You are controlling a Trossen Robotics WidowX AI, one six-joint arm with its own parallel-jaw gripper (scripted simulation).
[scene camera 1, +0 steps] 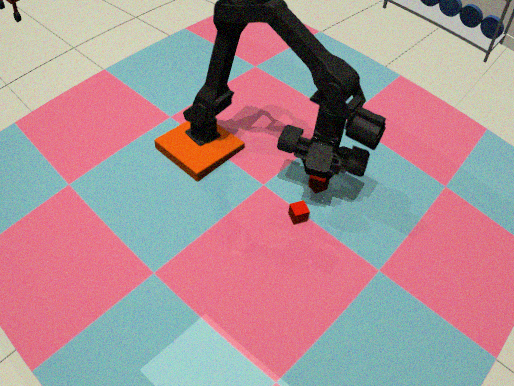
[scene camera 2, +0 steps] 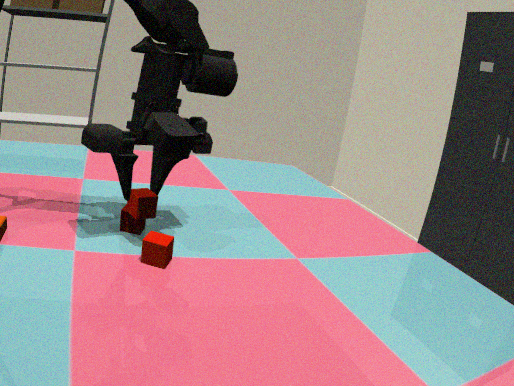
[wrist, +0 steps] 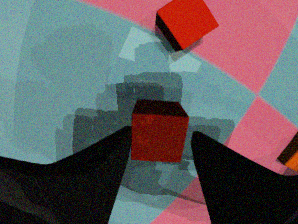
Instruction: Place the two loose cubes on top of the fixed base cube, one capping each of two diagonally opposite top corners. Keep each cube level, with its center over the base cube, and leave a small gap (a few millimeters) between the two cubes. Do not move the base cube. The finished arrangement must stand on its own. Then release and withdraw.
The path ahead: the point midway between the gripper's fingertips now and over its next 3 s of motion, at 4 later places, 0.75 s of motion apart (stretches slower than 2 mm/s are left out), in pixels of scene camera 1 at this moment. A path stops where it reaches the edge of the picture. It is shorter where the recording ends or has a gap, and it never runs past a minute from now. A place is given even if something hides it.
My gripper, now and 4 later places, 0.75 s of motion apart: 317, 176; 319, 169; 314, 174; 307, 178; 300, 198
